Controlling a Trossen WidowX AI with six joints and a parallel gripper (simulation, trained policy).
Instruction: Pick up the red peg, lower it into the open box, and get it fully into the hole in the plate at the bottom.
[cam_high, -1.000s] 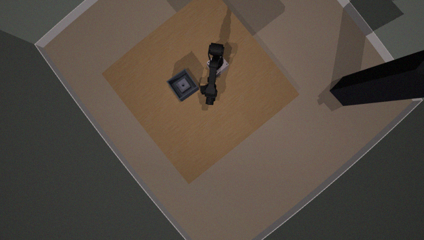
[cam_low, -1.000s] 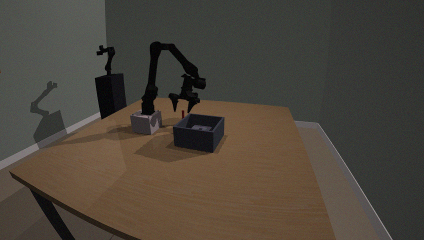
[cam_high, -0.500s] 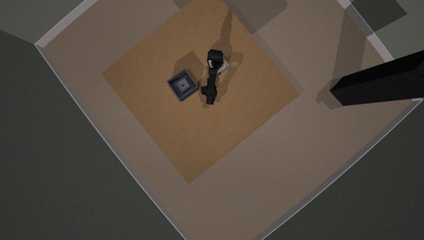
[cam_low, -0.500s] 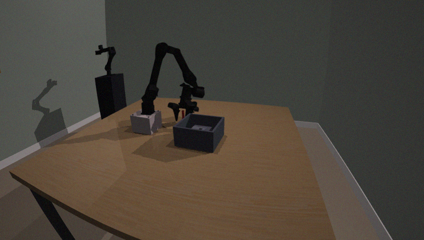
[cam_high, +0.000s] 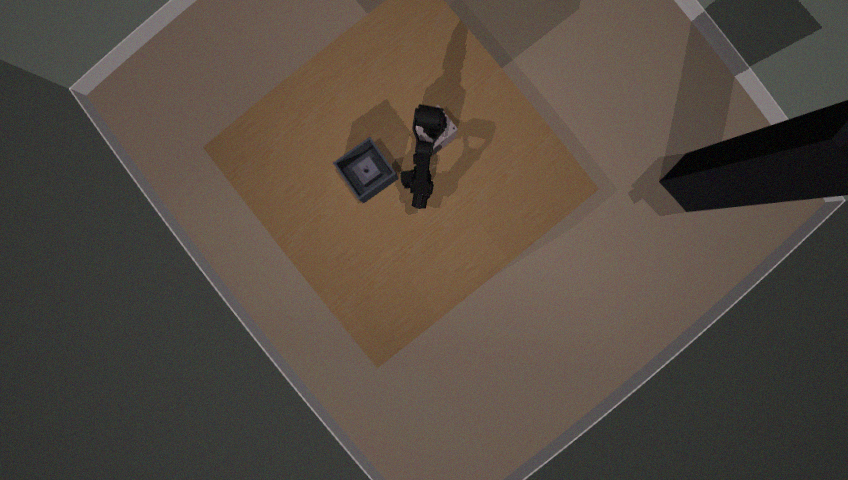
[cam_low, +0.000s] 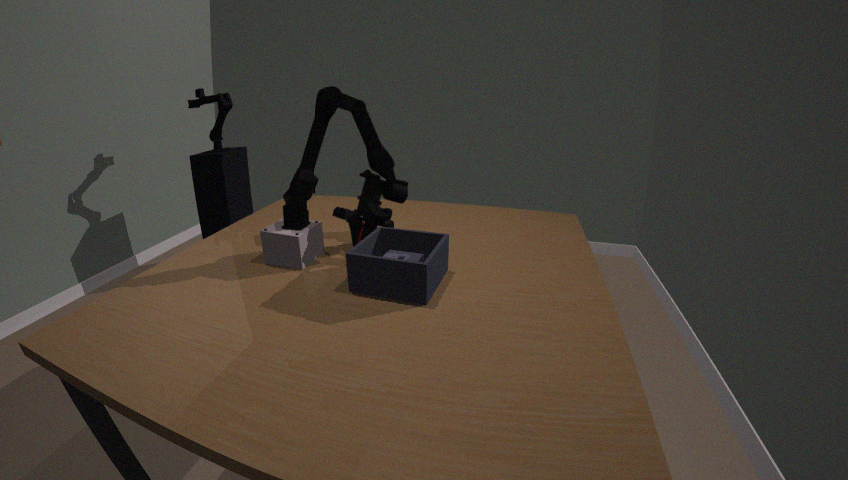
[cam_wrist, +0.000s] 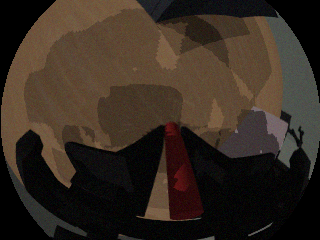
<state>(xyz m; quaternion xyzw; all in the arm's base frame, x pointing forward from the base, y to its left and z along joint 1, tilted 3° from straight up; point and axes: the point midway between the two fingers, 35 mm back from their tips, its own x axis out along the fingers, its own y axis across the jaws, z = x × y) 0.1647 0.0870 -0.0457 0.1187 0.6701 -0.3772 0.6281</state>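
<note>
Right now the grey plate is 160 mm ahead of my gripper tip, 160 mm to the right of it and 40 mm above it. Also, from my gripper tip: dark blue box 160 mm ahead, 160 mm to the right, 20 mm above; then red peg 10 mm ahead, 10 mm to the left, 30 mm above.
</note>
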